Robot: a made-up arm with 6 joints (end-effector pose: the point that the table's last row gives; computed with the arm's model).
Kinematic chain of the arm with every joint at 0, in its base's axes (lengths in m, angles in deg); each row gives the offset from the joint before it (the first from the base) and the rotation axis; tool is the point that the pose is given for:
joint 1: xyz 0 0 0.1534 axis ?
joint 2: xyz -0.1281 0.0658 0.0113 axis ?
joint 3: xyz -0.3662 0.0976 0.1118 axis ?
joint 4: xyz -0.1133 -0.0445 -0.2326 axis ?
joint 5: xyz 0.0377 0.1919 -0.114 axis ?
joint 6: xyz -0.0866 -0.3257 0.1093 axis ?
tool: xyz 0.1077 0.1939 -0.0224
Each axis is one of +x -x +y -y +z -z.
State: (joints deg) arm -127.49 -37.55 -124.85 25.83 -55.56 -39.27
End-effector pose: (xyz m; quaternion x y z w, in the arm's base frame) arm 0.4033 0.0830 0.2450 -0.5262 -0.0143 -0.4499 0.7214
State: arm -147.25 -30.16 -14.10 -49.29 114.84 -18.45
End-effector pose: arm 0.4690 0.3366 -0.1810 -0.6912 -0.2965 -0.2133 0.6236
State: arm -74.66 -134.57 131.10 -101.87 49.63 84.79
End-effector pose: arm -0.1039 0.7070 -0.0594 0.1537 -0.1412 0.9542 0.2145
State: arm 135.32 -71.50 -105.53 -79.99 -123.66 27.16
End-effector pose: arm -0.1621 -0.1789 0.1113 -0.0819 -0.9145 0.0520 0.3928
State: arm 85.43 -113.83 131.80 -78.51 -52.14 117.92
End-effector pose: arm -0.2334 -0.8675 -0.0033 -0.8617 0.0706 -0.4588 0.2049
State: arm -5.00 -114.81 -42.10 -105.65 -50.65 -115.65
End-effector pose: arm -0.4237 0.1862 0.1280 -0.0183 -0.9524 -0.0142 0.3041
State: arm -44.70 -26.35 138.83 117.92 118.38 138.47
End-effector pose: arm 0.0859 0.7421 0.6889 -0.6786 -0.4161 -0.3552 0.4900
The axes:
joint 1: +z
joint 2: +x
joint 3: +y
joint 4: -z
joint 5: -y
joint 6: -z

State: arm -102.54 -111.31 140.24 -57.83 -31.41 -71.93
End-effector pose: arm 0.4930 0.3355 0.0664 0.7322 -0.1341 -0.6373 0.1995
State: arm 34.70 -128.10 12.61 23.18 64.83 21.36
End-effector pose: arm -0.5155 -0.4104 0.1719 -0.5918 -0.6885 0.3485 0.2330
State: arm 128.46 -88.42 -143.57 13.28 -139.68 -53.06
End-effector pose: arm -0.1268 -0.6342 0.1090 0.5309 0.3609 -0.7604 0.0986
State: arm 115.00 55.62 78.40 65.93 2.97 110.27
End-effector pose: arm 0.6667 -0.5901 0.2668 -0.5951 -0.2526 -0.0943 0.7571
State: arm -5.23 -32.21 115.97 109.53 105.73 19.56
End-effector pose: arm -0.6908 0.3913 0.3678 -0.9020 0.0177 0.1858 0.3893
